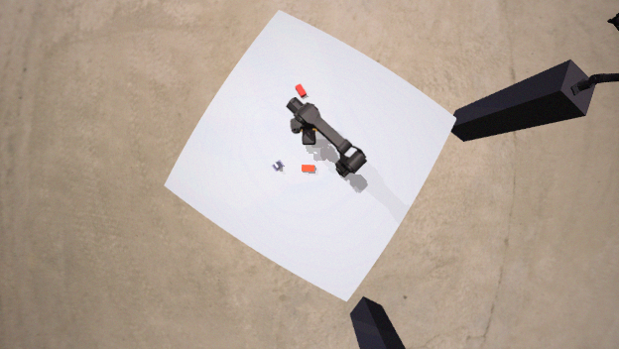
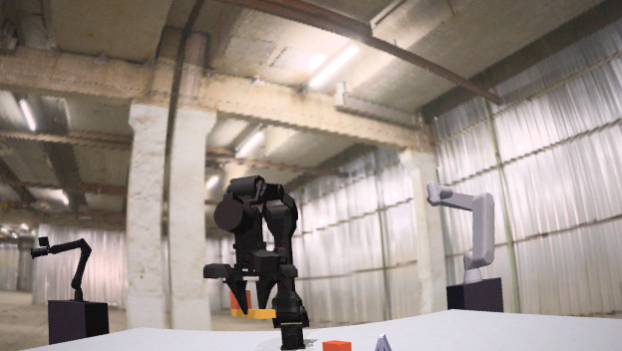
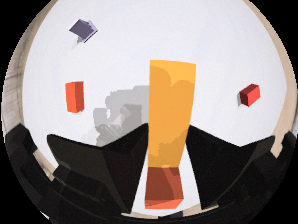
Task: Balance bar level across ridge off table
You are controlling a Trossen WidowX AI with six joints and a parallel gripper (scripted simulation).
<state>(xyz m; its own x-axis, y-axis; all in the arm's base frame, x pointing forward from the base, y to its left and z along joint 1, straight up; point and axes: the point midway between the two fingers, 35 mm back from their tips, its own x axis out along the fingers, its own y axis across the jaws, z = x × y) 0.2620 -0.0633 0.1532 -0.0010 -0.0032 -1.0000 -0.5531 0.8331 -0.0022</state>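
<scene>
My gripper tip is now 30 mm past the yellow bar, 20 mm to the left of it and 20 mm below it.
</scene>
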